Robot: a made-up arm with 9 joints. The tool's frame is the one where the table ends. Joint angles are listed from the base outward.
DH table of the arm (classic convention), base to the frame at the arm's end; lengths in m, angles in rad. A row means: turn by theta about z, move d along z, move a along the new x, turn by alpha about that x. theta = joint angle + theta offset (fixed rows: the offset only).
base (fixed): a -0.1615  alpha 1.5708  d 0.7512  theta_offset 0
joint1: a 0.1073  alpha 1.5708  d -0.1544  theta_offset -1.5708
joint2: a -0.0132  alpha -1.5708  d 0.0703  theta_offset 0
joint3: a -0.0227  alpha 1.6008  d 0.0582  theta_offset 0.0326
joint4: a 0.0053  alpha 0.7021  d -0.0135  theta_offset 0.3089
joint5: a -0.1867  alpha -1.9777  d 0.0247  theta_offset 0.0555
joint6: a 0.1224  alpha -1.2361  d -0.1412  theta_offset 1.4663
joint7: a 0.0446  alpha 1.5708  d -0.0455  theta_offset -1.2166
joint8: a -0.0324  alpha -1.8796  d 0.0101  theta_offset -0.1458
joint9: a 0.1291  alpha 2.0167  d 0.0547  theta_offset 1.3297
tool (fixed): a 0  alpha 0  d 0.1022  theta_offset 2.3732
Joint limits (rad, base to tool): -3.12..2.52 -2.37..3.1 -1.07..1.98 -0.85..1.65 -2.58..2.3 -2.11..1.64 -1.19..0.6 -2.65..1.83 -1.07..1
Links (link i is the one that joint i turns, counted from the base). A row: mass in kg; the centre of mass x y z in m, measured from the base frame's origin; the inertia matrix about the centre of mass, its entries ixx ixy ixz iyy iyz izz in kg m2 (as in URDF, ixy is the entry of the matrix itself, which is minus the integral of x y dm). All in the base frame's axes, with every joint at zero. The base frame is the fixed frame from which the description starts. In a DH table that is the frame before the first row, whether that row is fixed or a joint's. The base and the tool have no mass.
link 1: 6.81; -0.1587 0.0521 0.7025; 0.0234 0 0 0.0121 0.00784 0.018
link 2: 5.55; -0.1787 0.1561 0.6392; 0.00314 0 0.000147 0.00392 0 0.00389
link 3: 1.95; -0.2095 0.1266 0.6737; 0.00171 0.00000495 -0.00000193 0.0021 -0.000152 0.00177
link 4: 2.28; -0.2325 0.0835 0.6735; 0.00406 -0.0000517 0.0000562 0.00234 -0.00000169 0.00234
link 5: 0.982; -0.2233 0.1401 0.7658; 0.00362 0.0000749 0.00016 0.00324 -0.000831 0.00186
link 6: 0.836; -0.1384 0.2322 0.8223; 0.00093 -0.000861 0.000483 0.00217 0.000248 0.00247
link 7: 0.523; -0.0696 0.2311 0.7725; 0.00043 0 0 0.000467 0.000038 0.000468
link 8: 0.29; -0.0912 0.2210 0.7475; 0.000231 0 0 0.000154 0 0.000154
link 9: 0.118; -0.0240 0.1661 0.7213; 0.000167 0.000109 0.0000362 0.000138 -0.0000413 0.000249
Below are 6 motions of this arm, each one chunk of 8 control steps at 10 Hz.
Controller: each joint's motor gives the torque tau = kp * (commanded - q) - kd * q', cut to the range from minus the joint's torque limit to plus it. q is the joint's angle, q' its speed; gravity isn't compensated. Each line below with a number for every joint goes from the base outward.
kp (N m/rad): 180 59 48 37 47 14 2.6 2.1 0.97
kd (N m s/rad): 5.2 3.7 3.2 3.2 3 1.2 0.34 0.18 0.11
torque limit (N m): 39 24 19 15 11 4.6 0.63 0.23 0.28
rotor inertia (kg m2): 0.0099 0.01 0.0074 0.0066 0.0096 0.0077 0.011 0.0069 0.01
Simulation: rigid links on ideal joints. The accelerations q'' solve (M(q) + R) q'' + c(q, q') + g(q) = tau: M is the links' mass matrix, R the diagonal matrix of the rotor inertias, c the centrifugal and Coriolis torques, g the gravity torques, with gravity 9.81 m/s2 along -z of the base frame. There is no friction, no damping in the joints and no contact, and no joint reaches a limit. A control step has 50 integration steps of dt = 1/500 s. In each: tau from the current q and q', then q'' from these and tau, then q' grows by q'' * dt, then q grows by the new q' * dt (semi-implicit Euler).
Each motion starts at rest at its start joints. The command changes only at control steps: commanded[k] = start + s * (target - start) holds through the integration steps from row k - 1 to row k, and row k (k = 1, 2, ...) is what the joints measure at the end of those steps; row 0 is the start. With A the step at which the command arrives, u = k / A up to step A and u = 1 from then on. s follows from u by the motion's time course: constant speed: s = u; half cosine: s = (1 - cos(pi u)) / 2; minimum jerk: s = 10 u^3 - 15 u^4 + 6 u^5; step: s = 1 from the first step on.
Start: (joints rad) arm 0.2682 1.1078 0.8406 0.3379 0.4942 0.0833 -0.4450 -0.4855 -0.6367
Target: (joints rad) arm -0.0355 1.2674 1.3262 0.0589 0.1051 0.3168 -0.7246 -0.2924 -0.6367
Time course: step
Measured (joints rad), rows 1 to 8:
1: -0.0195 1.3009 1.1280 0.2558 0.3914 0.2196 -0.5943 -0.3971 -0.6362
2: -0.0112 1.3524 1.3612 0.0792 0.0743 0.4726 -0.7195 -0.3266 -0.6536
3: -0.0050 1.3329 1.4134 0.0484 0.0344 0.4686 -0.7648 -0.3016 -0.6777
4: 0.0147 1.3309 1.3616 0.0971 0.1051 0.4026 -0.7978 -0.2986 -0.7063
5: 0.0197 1.3406 1.3260 0.1368 0.1461 0.3607 -0.8287 -0.3008 -0.7282
6: 0.0126 1.3410 1.3283 0.1344 0.1374 0.3562 -0.8441 -0.2994 -0.7417
7: 0.0087 1.3377 1.3412 0.1196 0.1198 0.3665 -0.8434 -0.2981 -0.7449
8: 0.0097 1.3364 1.3457 0.1148 0.1158 0.3708 -0.8392 -0.2982 -0.7405

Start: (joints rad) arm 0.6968 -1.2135 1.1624 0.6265 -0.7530 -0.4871 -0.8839 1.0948 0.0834
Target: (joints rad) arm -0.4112 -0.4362 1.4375 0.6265 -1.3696 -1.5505 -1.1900 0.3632 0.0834
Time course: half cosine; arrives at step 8
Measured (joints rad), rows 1 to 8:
1: 0.6263 -1.2157 1.2017 0.5760 -0.8303 -0.5087 -0.8814 1.0856 0.0751
2: 0.5118 -1.1476 1.2409 0.5444 -0.9155 -0.5758 -0.9025 1.0359 0.0443
3: 0.3346 -1.0277 1.2841 0.5479 -1.0049 -0.7344 -0.9455 0.9331 0.0201
4: 0.1331 -0.8794 1.3335 0.5684 -1.1048 -0.9531 -1.0032 0.7950 0.0176
5: -0.0571 -0.7273 1.3887 0.5889 -1.2129 -1.1913 -1.0596 0.6465 0.0348
6: -0.2132 -0.5945 1.4406 0.6027 -1.3123 -1.4026 -1.1066 0.5142 0.0590
7: -0.3126 -0.5018 1.4784 0.6089 -1.3843 -1.5520 -1.1412 0.4190 0.0763
8: -0.3385 -0.4632 1.4971 0.6105 -1.4163 -1.6232 -1.1613 0.3734 0.0810

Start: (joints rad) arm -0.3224 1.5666 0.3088 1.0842 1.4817 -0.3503 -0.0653 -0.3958 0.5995
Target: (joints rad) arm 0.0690 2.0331 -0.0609 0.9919 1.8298 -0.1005 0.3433 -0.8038 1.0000
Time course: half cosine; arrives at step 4
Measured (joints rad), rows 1 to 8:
1: -0.2229 1.6306 0.2682 1.0236 1.4575 -0.3154 -0.0738 -0.4340 0.6002
2: -0.0889 1.7684 0.1584 0.9658 1.5373 -0.2321 -0.0272 -0.5516 0.6494
3: 0.0456 1.9400 0.0331 0.9477 1.6780 -0.1692 0.0919 -0.6969 0.7728
4: 0.0906 2.0555 -0.0311 0.9700 1.7837 -0.1763 0.2056 -0.7766 0.8924
5: 0.0821 2.0953 -0.0340 0.9959 1.8147 -0.1961 0.2590 -0.7896 0.9335
6: 0.0815 2.0942 -0.0335 0.9937 1.8086 -0.1909 0.2713 -0.7920 0.9245
7: 0.0810 2.0828 -0.0364 0.9804 1.7976 -0.1821 0.2713 -0.7953 0.9153
8: 0.0807 2.0765 -0.0377 0.9714 1.7914 -0.1763 0.2691 -0.7981 0.9189

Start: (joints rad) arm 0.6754 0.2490 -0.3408 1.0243 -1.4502 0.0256 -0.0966 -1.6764 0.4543
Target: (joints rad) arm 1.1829 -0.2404 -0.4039 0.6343 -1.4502 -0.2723 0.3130 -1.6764 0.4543
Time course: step
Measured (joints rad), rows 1 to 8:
1: 1.1939 -0.1187 -0.3506 0.8299 -1.3984 -0.2473 0.0962 -1.6410 0.3940
2: 1.1366 -0.3000 -0.2919 0.6376 -1.5374 -0.2564 0.1850 -1.6676 0.3588
3: 1.1359 -0.3151 -0.3039 0.5845 -1.5387 -0.2499 0.2107 -1.6974 0.4139
4: 1.1361 -0.2842 -0.3083 0.6085 -1.5060 -0.2971 0.2218 -1.6842 0.4433
5: 1.1341 -0.2633 -0.3162 0.6335 -1.4828 -0.3313 0.2305 -1.6664 0.4160
6: 1.1352 -0.2620 -0.3179 0.6403 -1.4801 -0.3449 0.2341 -1.6608 0.3719
7: 1.1354 -0.2670 -0.3164 0.6365 -1.4854 -0.3433 0.2334 -1.6633 0.3467
8: 1.1355 -0.2700 -0.3153 0.6325 -1.4888 -0.3391 0.2322 -1.6665 0.3460

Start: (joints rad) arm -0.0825 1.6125 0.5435 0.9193 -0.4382 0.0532 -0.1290 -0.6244 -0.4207
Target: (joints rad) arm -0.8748 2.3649 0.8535 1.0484 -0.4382 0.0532 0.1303 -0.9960 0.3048
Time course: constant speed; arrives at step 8
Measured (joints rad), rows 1 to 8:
1: -0.1472 1.7382 0.5669 0.9490 -0.4278 0.1173 -0.0933 -0.6636 -0.3787
2: -0.2429 1.8472 0.5999 0.9751 -0.4251 0.1507 -0.0385 -0.7163 -0.2573
3: -0.3360 1.9337 0.6366 0.9824 -0.4270 0.1581 0.0137 -0.7656 -0.1116
4: -0.4265 2.0211 0.6710 0.9932 -0.4224 0.1556 0.0618 -0.8110 0.0188
5: -0.5168 2.1101 0.7042 1.0097 -0.4139 0.1469 0.1044 -0.8551 0.1222
6: -0.6084 2.1983 0.7382 1.0275 -0.4057 0.1360 0.1423 -0.8983 0.2041
7: -0.7011 2.2859 0.7735 1.0456 -0.3985 0.1245 0.1768 -0.9411 0.2753
8: -0.7944 2.3737 0.8093 1.0651 -0.3911 0.1121 0.2089 -0.9839 0.3444

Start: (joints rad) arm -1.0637 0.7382 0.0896 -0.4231 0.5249 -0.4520 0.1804 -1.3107 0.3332
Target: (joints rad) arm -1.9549 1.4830 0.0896 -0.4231 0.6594 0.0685 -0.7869 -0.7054 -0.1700
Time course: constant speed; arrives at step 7
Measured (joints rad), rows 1 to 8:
1: -1.1261 0.8306 0.0425 -0.4108 0.5700 -0.3383 0.1560 -1.2698 0.3453
2: -1.2618 0.9474 0.0209 -0.3913 0.6105 -0.2512 0.0917 -1.1855 0.3478
3: -1.3864 1.0525 0.0241 -0.3921 0.6243 -0.1786 -0.0268 -1.0937 0.2949
4: -1.5122 1.1521 0.0322 -0.4028 0.6301 -0.0977 -0.1642 -1.0086 0.2165
5: -1.6397 1.2520 0.0366 -0.4118 0.6405 -0.0230 -0.3028 -0.9237 0.1373
6: -1.7680 1.3521 0.0380 -0.4175 0.6549 0.0450 -0.4391 -0.8361 0.0621
7: -1.8973 1.4515 0.0391 -0.4219 0.6701 0.1087 -0.5734 -0.7471 -0.0102
8: -1.8767 1.4676 0.0366 -0.4215 0.6743 0.1131 -0.6635 -0.7078 -0.0682

